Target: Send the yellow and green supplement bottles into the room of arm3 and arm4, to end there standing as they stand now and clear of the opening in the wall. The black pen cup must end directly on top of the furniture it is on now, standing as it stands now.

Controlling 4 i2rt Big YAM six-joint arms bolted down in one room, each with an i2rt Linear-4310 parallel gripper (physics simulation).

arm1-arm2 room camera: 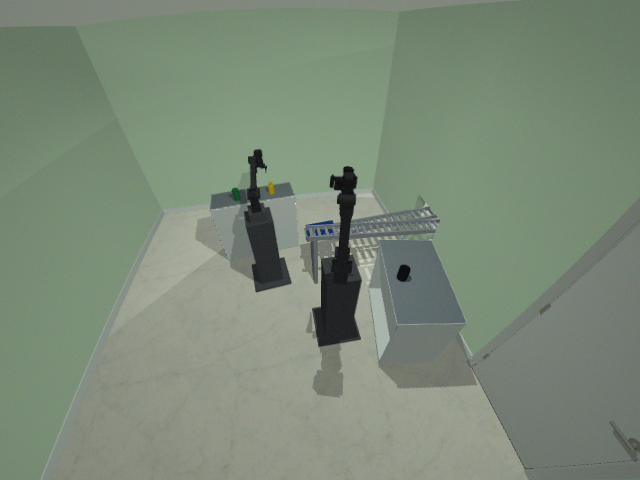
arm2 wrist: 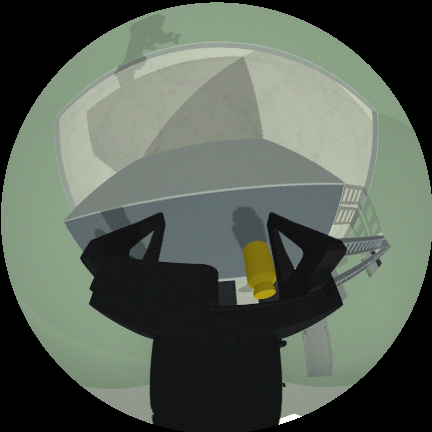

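Note:
The yellow bottle [arm2 wrist: 259, 262] [arm1-arm2 room camera: 270, 188] stands upright on the far grey-topped cabinet [arm2 wrist: 195, 237] [arm1-arm2 room camera: 281, 222]. The green bottle [arm1-arm2 room camera: 236, 194] stands on the same cabinet, further left; a sliver of the green bottle [arm2 wrist: 132, 257] shows through the left finger in the wrist view. Arm2's gripper [arm2 wrist: 216, 220] is open above the cabinet, with the yellow bottle apart from it, nearer the right finger. The black pen cup [arm1-arm2 room camera: 403, 272] stands upright on the near right cabinet [arm1-arm2 room camera: 429, 304]. In the room view, the left arm's gripper [arm1-arm2 room camera: 262, 167] is beside the far cabinet; the right arm's gripper is raised, its opening unclear.
Two roller tracks [arm1-arm2 room camera: 382, 227] run beside each other to the right wall, behind the near cabinet. A blue tray [arm1-arm2 room camera: 320, 224] is at their left end. The left pedestal [arm1-arm2 room camera: 264, 248] stands before the far cabinet, the right pedestal [arm1-arm2 room camera: 339, 304] left of the near cabinet.

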